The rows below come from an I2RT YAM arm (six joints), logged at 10 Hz.
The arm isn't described. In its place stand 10 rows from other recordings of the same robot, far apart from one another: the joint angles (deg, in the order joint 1, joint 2, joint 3, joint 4, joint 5, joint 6), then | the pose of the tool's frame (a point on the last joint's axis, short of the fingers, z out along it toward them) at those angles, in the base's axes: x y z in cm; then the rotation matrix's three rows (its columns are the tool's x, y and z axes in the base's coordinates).
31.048 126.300 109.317 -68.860 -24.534 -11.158 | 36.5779 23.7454 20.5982; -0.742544 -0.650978 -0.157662; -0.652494 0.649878 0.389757; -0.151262 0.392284 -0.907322
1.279 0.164 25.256 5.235 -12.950 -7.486 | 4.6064 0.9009 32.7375; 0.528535 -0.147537 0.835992; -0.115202 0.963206 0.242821; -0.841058 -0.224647 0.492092
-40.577 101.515 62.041 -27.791 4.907 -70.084 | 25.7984 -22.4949 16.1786; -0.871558 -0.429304 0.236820; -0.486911 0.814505 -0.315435; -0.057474 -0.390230 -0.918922
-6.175 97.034 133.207 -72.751 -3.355 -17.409 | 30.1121 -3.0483 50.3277; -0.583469 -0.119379 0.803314; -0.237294 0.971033 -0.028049; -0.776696 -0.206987 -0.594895
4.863 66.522 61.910 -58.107 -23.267 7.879 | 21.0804 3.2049 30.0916; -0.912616 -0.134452 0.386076; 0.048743 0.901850 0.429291; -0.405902 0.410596 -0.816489
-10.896 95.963 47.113 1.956 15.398 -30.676 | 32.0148 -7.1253 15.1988; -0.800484 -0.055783 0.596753; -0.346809 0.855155 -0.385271; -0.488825 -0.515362 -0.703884
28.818 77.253 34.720 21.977 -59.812 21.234 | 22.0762 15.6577 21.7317; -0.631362 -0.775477 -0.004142; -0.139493 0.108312 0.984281; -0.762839 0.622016 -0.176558
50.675 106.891 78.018 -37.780 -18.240 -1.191 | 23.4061 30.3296 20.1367; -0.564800 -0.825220 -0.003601; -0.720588 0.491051 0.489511; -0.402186 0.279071 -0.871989
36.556 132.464 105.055 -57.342 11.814 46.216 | 36.8472 26.4140 14.0347; -0.963519 0.184510 0.193872; 0.165299 0.979963 -0.111124; -0.210491 -0.075023 -0.974713
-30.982 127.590 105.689 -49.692 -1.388 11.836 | 39.9397 -23.8805 18.2995; -0.691962 0.664109 0.283104; 0.654651 0.742526 -0.141731; -0.304337 0.087262 -0.948559
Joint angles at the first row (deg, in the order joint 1, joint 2, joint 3, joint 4, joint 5, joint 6):
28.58 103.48 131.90 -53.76 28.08 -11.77
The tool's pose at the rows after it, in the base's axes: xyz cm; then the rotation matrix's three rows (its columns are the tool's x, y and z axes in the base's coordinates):
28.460 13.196 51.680; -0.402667 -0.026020 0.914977; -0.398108 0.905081 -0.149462; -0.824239 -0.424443 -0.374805
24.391 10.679 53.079; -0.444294 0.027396 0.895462; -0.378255 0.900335 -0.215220; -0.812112 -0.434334 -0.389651
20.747 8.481 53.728; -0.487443 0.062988 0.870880; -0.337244 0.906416 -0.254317; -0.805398 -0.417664 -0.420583
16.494 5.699 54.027; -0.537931 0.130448 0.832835; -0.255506 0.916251 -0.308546; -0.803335 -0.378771 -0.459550
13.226 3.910 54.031; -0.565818 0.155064 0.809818; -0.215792 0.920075 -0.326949; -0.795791 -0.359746 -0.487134
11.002 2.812 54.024; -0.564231 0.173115 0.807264; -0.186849 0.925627 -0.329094; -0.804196 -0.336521 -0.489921
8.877 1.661 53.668; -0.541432 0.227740 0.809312; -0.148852 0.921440 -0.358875; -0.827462 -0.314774 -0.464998
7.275 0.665 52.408; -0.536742 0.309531 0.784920; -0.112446 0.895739 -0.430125; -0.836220 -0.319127 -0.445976
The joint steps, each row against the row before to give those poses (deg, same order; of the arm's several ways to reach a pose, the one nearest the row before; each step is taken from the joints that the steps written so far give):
0.00 -6.19 -0.01 -7.95 6.60 0.76
-0.22 -5.55 0.01 -8.05 3.25 2.13
-0.35 -4.69 0.00 -8.02 1.38 3.78
-1.33 -5.38 -0.03 -9.61 1.20 6.09
-0.55 -4.02 -0.08 -6.63 0.05 3.20
-0.02 -3.19 -0.72 -2.78 0.04 1.90
0.00 -4.72 -3.81 0.00 2.12 2.10
0.00 -5.23 -6.81 0.00 4.31 3.26

